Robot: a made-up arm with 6 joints.
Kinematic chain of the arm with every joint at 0, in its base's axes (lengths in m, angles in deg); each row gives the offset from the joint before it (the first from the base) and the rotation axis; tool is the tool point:
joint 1: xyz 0 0 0.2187 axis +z
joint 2: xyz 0 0.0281 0 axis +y
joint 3: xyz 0 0 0.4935 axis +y
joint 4: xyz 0 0 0.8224 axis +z
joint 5: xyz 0 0 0 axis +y
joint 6: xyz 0 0 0.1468 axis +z
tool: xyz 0 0 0
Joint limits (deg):
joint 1: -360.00..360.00
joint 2: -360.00..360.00
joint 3: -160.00..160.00
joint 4: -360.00..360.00
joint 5: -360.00..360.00
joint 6: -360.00..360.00
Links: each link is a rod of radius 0.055 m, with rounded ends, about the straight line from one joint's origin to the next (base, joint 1, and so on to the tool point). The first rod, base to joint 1, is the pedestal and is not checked.
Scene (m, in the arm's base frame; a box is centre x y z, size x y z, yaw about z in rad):
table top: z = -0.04
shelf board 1: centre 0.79 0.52 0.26 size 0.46 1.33 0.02 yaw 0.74
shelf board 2: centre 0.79 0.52 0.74 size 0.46 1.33 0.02 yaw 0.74
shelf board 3: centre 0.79 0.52 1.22 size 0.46 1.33 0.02 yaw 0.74
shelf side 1: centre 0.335 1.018 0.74 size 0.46 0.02 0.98 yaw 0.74
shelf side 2: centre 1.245 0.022 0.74 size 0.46 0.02 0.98 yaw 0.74
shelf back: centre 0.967 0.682 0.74 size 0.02 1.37 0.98 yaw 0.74
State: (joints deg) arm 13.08 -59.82 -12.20 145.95 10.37 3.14
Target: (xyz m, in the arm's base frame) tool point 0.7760 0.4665 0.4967
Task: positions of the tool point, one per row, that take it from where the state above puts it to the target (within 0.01 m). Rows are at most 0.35 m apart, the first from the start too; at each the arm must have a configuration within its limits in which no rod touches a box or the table.
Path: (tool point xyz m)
1: -1.1773 -0.2652 1.0409
2: -0.9366 -0.2337 1.2678
3: -0.6361 -0.1729 1.3966
4: -0.3137 -0.0904 1.4111
5: -0.0096 0.0015 1.3093
6: 0.2390 0.0879 1.1043
7: 0.4036 0.1533 0.8216
8: 0.4667 0.1841 0.4966
9: 0.5556 0.2595 0.5424
10: 0.6641 0.3556 0.5458
11: 0.7760 0.4665 0.4967

